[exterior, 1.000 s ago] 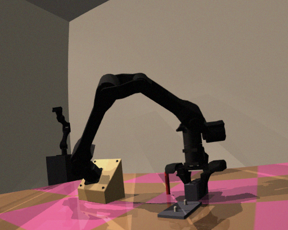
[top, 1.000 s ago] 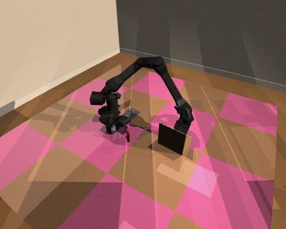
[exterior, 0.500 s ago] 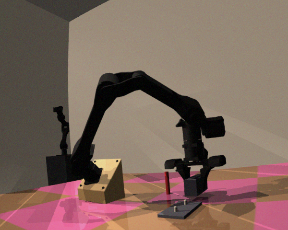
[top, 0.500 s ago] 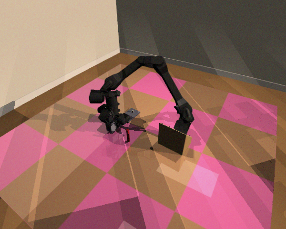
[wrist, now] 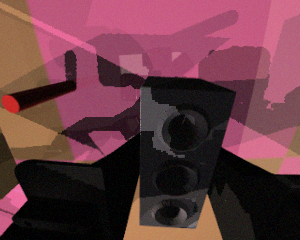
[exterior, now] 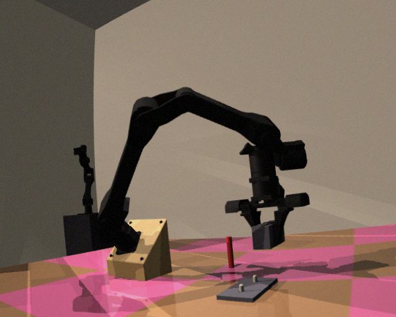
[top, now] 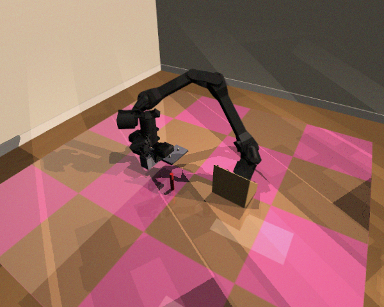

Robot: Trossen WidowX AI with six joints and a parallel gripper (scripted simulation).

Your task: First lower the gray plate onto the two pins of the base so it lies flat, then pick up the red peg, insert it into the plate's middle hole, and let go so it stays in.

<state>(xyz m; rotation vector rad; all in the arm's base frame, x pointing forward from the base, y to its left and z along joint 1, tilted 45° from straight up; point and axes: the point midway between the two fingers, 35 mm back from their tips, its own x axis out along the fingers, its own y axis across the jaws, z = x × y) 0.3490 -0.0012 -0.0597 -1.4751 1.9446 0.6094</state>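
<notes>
The red peg is 110 mm behind my gripper tip, 50 mm to the left of it and 30 mm below it. Also, from my gripper tip: gray plate (30 mm above).
</notes>
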